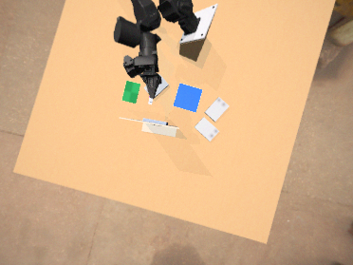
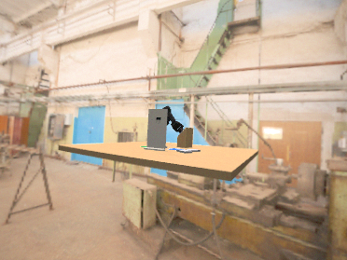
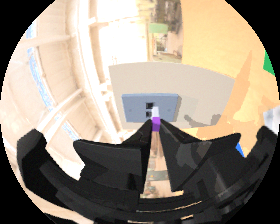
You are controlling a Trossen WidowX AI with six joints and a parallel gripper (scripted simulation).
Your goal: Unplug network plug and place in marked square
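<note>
Now: gripper tip 24 cm above the blue marked square, 12 cm to the right of it and 10 cm past it. Also, from my gripper tip: upright panel (10 cm below, 8 cm ahead, 4 cm to the left); then network plug (1 cm ahead).
</note>
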